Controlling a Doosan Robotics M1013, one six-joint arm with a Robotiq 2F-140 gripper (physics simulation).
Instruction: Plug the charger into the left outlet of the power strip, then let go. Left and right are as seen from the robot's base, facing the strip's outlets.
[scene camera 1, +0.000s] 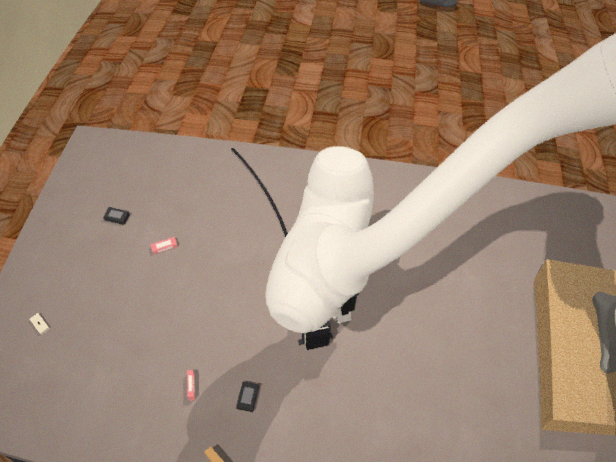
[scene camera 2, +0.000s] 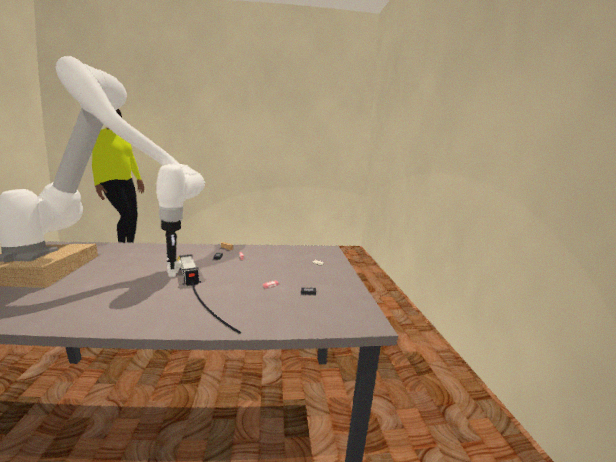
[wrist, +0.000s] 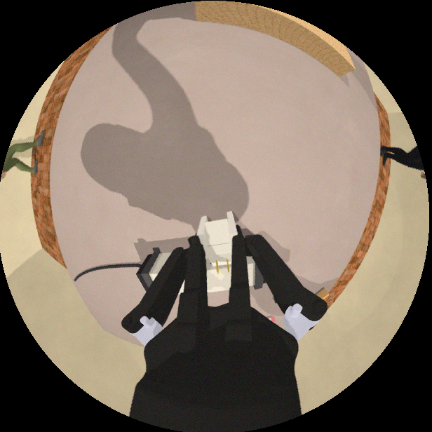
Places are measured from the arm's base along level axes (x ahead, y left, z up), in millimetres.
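Pixels of known places: gripper, fingertip midpoint: (scene camera 1: 341, 313) (scene camera 2: 171, 274); arm's base, link origin: (scene camera 2: 25, 255).
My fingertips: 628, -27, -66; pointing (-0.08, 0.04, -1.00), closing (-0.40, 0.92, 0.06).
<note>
For each thing: its top centre in the pictures, then the offset to it from my fingertips, as dx, dy, dz. "spot": a spot on its surface instead.
- power strip, top centre: (scene camera 1: 306, 290) (scene camera 2: 188, 261) +75, -9, +59
- black cord, surface spot: (scene camera 1: 262, 187) (scene camera 2: 211, 311) spot: +218, -314, +4
- cream piece, top centre: (scene camera 1: 38, 323) +640, +127, +6
The power strip (scene camera 1: 318, 338) (scene camera 2: 189, 264) (wrist: 160, 265) is a white bar with black ends, lying on the table, with a black cord at one end. My gripper (scene camera 2: 172, 266) (wrist: 217, 221) is shut on the white charger (scene camera 1: 344, 317) (scene camera 2: 172, 270) (wrist: 218, 231), at the strip's base-facing side. In the wrist view two gold prongs (wrist: 223, 266) show, pointing towards the strip, so the charger is not seated. The prongs are right of the strip's middle there, nearer the end without the cord. The outlets are hidden, and the exact gap and height cannot be told.
The black cord (scene camera 1: 262, 187) (scene camera 2: 215, 314) (wrist: 105, 266) curves over the table. Dark blocks (scene camera 1: 116, 215) (scene camera 1: 248, 396), red-and-white pieces (scene camera 1: 164, 245) (scene camera 1: 190, 385) and a cream piece (scene camera 1: 39, 323) lie beyond the strip. A wooden base block (scene camera 1: 547, 350) (scene camera 2: 55, 267) is on the base side. A person (scene camera 2: 114, 157) stands behind.
</note>
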